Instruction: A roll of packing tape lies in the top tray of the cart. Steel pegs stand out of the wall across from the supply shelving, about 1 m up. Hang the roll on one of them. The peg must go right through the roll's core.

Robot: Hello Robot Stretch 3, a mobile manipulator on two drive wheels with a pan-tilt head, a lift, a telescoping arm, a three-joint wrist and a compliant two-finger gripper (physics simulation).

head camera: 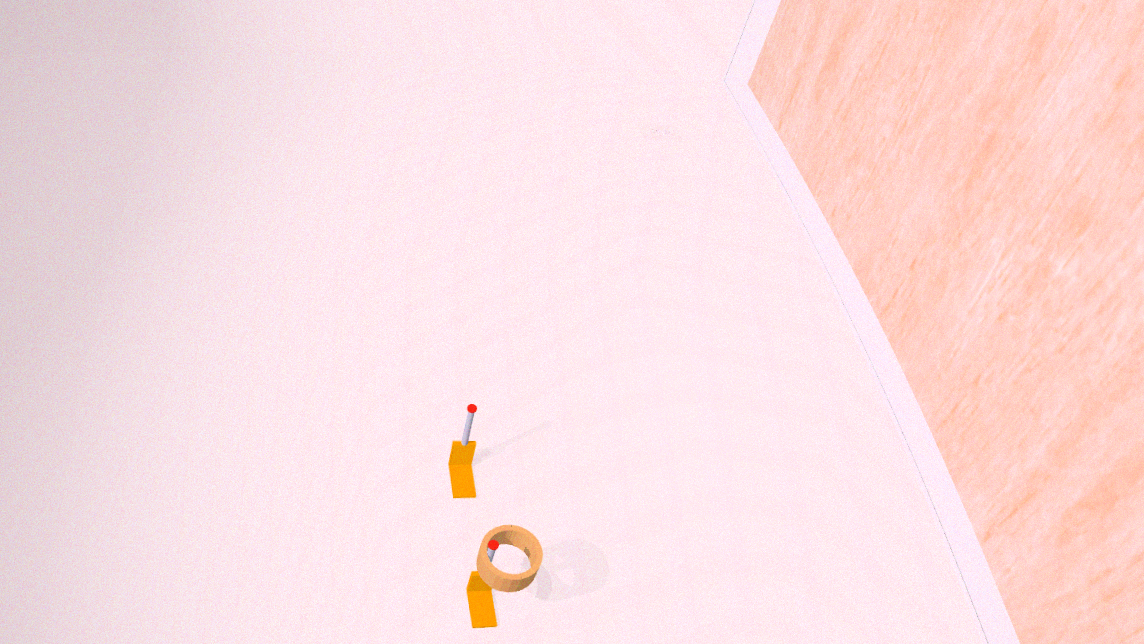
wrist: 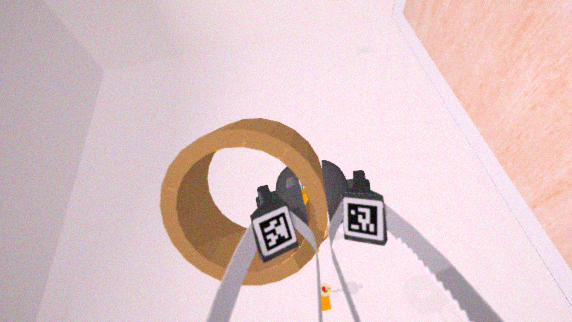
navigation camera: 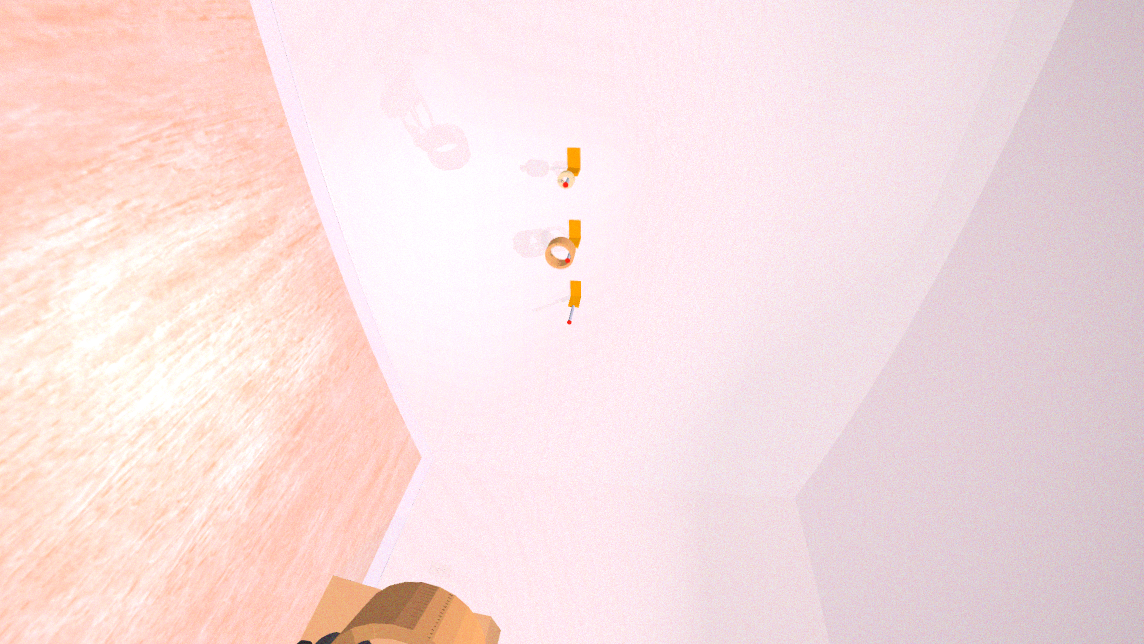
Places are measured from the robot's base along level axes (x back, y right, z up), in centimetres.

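Pixels of known places: gripper, fingertip midpoint: (wrist: 309,184).
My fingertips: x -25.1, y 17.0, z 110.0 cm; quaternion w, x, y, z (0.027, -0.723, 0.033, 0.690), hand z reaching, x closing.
Observation:
For each thing: its middle in the pictures, then the offset to it from my fingertips. "spot": a spot on its surface instead. Level surfaces: height alone.
- brown tape roll, body centre: (wrist: 251,196) dz +3.9, dx +0.2, dy +0.0 cm
- bare steel peg, surface spot: (head camera: 467,428) (navigation camera: 571,313) spot: dz -3.2, dx -121.3, dy -32.7 cm
- orange bracket, surface spot: (head camera: 461,478) (navigation camera: 576,289) spot: dz -3.3, dx -128.6, dy -42.4 cm
- middle peg, surface spot: (head camera: 491,552) spot: dz -3.3, dx -102.4, dy -49.4 cm
- brown roll, body centre: (head camera: 509,558) (navigation camera: 560,252) dz -6.6, dx -105.6, dy -51.4 cm
- wood floor, its level: dz -109.9 cm
My gripper (wrist: 309,184) is shut on the wall of the brown tape roll (wrist: 169,200) (navigation camera: 404,612); one fingertip is inside the core, the other outside. The roll's open core faces the wrist camera. In the navigation view the roll is at the bottom edge, with dark bits of the fingers. A bare steel peg (head camera: 467,428) (navigation camera: 571,313) with a red tip stands out of an orange bracket (head camera: 461,478) (navigation camera: 575,292). The middle peg (head camera: 491,552) carries another brown roll (head camera: 509,582) (navigation camera: 549,254). The third peg carries a small pale roll (navigation camera: 560,177) (wrist: 325,289).
The pale wall (head camera: 280,280) (navigation camera: 720,280) (wrist: 150,90) bears the pegs. The wood floor (head camera: 1000,240) (navigation camera: 160,280) (wrist: 500,90) meets it at a white skirting. A cardboard box (navigation camera: 340,596) shows behind the held roll. A shadow of gripper and roll falls on the wall beside the pegs.

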